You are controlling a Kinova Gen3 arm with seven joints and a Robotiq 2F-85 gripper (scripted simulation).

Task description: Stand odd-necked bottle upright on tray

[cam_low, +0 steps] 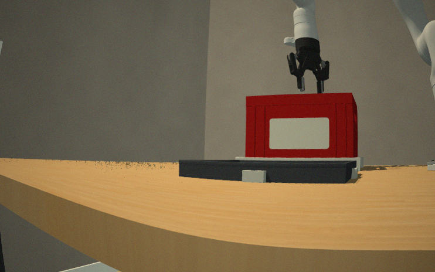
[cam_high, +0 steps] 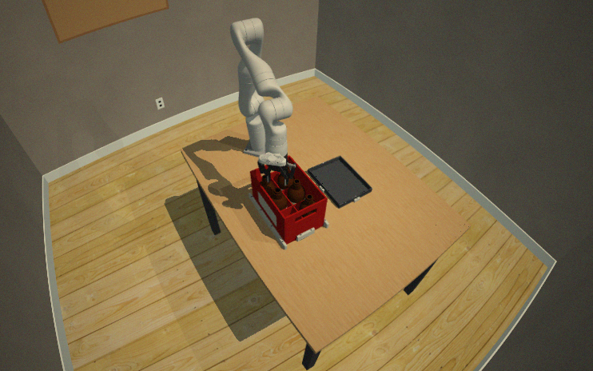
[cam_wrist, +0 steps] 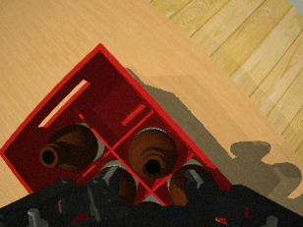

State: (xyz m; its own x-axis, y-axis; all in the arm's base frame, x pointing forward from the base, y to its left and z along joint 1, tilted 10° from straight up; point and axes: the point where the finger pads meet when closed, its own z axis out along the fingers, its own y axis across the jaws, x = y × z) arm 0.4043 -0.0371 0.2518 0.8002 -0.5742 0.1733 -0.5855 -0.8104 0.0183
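The red crate lies 14 cm below my hand and 4 cm to the left of it. Round my hand: dark grey tray: 33 cm to the left, 21 cm below, 8 cm behind; then glass bottle: 13 cm below, 10 cm to the left, 7 cm ahead.
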